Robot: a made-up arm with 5 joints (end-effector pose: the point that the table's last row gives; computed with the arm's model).
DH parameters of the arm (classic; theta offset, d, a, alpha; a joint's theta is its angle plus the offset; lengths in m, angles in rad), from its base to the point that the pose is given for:
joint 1: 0 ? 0 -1.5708
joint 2: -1.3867 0 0.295 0
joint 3: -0.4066 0 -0.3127 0
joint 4: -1.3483 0 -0.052 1.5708
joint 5: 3.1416 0.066 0 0
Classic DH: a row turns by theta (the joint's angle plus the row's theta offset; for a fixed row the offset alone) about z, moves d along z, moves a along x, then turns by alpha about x.
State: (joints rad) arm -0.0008 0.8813 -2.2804 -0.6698 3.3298
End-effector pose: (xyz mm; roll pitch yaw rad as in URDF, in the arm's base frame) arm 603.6 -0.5 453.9 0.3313 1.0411 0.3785
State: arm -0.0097 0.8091 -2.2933 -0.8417 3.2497
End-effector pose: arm 569.4 -5.5 504.5 0.1141 0.8095 0.1474
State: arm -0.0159 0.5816 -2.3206 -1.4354 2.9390
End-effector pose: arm 439.4 -7.0 614.0 0.0066 -0.0321 -0.2186
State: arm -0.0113 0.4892 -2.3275 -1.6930 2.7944
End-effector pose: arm 386.7 -4.4 637.1 0.1388 -0.3653 -0.3842
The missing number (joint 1, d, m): 0.218
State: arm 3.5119 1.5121 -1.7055 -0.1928 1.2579
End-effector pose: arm -458.7 -178.1 -146.5 -2.7724 -0.1162 2.2323
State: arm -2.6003 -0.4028 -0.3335 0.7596 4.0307
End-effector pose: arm -207.7 -124.9 259.1 -3.1235 -0.0147 -0.3480
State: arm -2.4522 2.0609 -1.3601 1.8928 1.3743
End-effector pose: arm -6.0 -4.9 -214.5 0.5394 0.1019 2.0919
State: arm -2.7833 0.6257 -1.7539 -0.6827 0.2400
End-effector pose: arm -534.3 -200.1 419.4 -0.7706 -1.2330 1.1580
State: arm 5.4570 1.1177 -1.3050 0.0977 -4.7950
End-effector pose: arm 316.3 -343.2 -51.5 -3.0523 -0.0074 -2.3147
